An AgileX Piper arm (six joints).
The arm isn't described. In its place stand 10 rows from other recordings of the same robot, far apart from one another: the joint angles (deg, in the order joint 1, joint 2, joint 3, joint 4, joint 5, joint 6), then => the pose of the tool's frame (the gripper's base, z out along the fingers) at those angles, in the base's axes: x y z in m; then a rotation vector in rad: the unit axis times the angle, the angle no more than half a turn.
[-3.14, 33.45, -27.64, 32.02, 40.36, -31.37] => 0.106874, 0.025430, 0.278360, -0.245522, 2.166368, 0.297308
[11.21, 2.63, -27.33, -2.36, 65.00, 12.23] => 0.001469, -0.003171, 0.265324, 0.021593, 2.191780, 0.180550
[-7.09, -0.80, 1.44, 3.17, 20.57, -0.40] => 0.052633, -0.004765, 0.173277, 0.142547, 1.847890, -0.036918
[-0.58, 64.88, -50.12, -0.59, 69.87, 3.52] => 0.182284, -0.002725, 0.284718, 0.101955, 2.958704, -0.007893
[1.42, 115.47, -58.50, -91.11, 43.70, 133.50] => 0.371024, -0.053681, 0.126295, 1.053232, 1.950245, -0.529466
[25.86, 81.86, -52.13, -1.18, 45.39, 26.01] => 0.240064, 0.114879, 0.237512, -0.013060, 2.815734, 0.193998
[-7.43, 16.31, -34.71, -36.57, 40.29, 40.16] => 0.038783, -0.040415, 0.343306, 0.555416, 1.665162, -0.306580
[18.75, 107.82, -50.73, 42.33, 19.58, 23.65] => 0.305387, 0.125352, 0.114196, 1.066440, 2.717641, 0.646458
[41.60, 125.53, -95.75, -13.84, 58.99, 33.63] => 0.343832, 0.280319, 0.156820, -0.368223, 2.898564, -0.151387
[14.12, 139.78, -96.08, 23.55, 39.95, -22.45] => 0.451021, 0.137530, 0.050808, -0.500824, 2.854845, 0.407569
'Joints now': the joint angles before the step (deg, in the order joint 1, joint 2, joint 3, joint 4, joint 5, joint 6). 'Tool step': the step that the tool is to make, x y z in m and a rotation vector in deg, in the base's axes. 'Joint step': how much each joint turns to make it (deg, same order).
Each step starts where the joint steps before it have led.
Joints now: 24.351 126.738 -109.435 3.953 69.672 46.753
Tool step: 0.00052 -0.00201 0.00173 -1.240 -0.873 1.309
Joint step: 0.000 -0.229 0.001 -1.374 -0.001 -1.031
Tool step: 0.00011 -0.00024 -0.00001 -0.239 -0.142 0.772
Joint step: -0.001 0.001 -0.001 -0.173 0.000 -0.745
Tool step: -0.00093 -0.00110 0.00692 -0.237 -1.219 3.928
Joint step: -0.056 -0.861 0.001 -0.115 0.001 -4.010
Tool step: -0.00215 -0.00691 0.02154 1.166 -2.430 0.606
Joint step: -0.745 -2.692 -0.001 0.345 0.056 -1.432
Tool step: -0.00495 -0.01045 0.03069 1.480 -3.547 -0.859
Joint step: -0.974 -3.895 -0.002 -0.001 0.059 -0.115
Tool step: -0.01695 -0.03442 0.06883 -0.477 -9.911 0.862
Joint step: -2.922 -9.112 0.003 -2.635 0.113 -4.011
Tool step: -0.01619 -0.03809 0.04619 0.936 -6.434 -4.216
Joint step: -4.240 -6.530 -0.003 -0.974 0.116 -0.172
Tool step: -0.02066 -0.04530 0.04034 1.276 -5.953 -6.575
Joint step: -5.959 -6.130 -0.001 -0.401 0.059 0.631
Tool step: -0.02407 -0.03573 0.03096 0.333 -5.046 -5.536
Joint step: -5.272 -5.100 0.002 -0.400 0.055 0.170
